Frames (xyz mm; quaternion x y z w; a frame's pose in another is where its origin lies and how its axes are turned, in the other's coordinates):
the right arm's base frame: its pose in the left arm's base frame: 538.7 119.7 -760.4 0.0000 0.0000 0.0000 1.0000
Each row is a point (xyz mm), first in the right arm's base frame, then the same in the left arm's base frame.
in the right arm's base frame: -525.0 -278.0 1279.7
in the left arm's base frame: 13.7 -158.3 519.3
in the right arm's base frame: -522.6 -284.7 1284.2
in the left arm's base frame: 16.1 -165.0 523.8
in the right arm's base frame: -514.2 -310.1 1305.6
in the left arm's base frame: 24.5 -190.4 545.2
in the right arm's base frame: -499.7 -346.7 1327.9
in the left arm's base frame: 39.0 -227.0 567.5
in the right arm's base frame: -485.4 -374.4 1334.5
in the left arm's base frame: 53.3 -254.7 574.1
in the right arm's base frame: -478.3 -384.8 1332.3
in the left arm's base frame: 60.4 -265.1 571.9
